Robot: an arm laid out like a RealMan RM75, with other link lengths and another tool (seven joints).
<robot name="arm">
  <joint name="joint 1" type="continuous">
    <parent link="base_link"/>
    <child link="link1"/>
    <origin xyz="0 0 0.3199" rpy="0 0 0"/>
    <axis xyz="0 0 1"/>
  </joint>
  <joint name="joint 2" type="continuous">
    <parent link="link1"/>
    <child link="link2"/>
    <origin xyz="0 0 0" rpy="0 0 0"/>
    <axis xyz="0 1 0"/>
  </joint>
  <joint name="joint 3" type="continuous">
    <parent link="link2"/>
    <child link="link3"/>
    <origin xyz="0 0 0.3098" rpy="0 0 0"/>
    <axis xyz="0 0 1"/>
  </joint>
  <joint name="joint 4" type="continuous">
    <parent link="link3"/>
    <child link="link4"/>
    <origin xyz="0 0 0" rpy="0 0 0"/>
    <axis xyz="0 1 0"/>
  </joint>
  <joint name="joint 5" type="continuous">
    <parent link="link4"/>
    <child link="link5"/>
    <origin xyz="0 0 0.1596" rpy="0 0 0"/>
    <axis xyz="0 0 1"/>
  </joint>
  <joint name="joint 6" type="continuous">
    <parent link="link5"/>
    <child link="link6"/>
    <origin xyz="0 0 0" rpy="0 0 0"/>
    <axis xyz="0 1 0"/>
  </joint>
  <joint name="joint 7" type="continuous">
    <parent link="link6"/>
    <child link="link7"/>
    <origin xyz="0 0 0.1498" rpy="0 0 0"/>
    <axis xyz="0 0 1"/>
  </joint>
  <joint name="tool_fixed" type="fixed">
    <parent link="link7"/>
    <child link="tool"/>
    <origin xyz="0.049 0.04 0.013" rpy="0 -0.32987 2.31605"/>
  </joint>
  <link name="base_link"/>
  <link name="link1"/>
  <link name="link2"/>
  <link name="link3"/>
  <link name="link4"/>
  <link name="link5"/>
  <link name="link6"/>
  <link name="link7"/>
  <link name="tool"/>
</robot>
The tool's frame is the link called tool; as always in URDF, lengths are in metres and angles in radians. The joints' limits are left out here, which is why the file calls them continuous.
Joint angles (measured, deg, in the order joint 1, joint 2, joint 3, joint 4, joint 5, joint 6, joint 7), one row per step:
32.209, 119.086, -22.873, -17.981, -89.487, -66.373, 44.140
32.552, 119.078, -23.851, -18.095, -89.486, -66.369, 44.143
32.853, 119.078, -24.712, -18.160, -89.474, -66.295, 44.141
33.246, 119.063, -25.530, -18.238, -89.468, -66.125, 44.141
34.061, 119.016, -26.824, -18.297, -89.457, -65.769, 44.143
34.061, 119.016, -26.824, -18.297, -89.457, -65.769, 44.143
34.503, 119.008, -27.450, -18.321, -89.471, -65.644, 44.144
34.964, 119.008, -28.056, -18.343, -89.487, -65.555, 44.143
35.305, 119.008, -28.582, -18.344, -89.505, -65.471, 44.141
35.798, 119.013, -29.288, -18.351, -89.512, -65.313, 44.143
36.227, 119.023, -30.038, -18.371, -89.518, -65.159, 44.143
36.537, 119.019, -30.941, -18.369, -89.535, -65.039, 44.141
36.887, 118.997, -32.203, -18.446, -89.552, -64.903, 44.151
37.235, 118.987, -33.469, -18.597, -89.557, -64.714, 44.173
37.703, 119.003, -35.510, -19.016, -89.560, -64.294, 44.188
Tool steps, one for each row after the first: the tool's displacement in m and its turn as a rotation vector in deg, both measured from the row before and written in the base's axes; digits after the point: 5 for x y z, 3 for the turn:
-0.00263, 0.00086, -0.00163, -0.643, -0.539, 0.853
-0.00216, 0.00070, -0.00159, -0.575, -0.473, 0.674
-0.00237, 0.00136, -0.00135, -0.519, -0.519, 0.664
-0.00465, 0.00311, -0.00215, -0.829, -0.844, 1.142
0.00000, 0.00000, 0.00000, 0.000, 0.000, 0.000
-0.00273, 0.00159, -0.00119, -0.426, -0.392, 0.646
-0.00297, 0.00162, -0.00122, -0.419, -0.365, 0.688
-0.00217, 0.00104, -0.00112, -0.375, -0.316, 0.527
-0.00306, 0.00161, -0.00148, -0.481, -0.432, 0.699
-0.00267, 0.00121, -0.00156, -0.500, -0.462, 0.668
-0.00193, 0.00029, -0.00183, -0.624, -0.539, 0.647
-0.00214, 0.00018, -0.00214, -0.805, -0.785, 0.879
-0.00204, 0.00037, -0.00195, -0.740, -0.828, 0.861
-0.00253, 0.00062, -0.00277, -1.030, -1.470, 1.304

